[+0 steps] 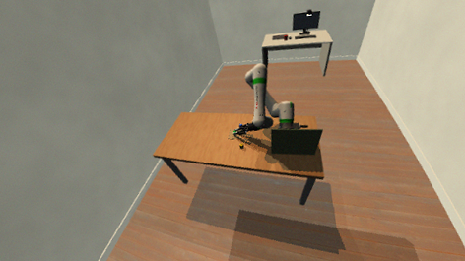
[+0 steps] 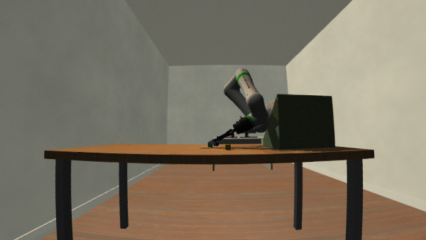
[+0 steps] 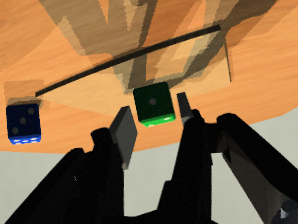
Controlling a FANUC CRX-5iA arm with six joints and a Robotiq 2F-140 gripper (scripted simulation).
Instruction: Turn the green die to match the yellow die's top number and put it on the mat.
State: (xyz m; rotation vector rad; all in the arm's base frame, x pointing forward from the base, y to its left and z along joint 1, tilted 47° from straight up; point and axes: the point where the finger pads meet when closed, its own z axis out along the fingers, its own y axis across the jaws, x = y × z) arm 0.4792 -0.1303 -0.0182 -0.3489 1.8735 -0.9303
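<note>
The green die lies 20 mm ahead of my hand and 20 mm below it. Round my hand: blue die (20 mm behind, 110 mm to the right, 30 mm below); yellow die (70 mm behind, 160 mm to the left, 30 mm below); pale mat (20 mm ahead, 40 mm below).
</note>
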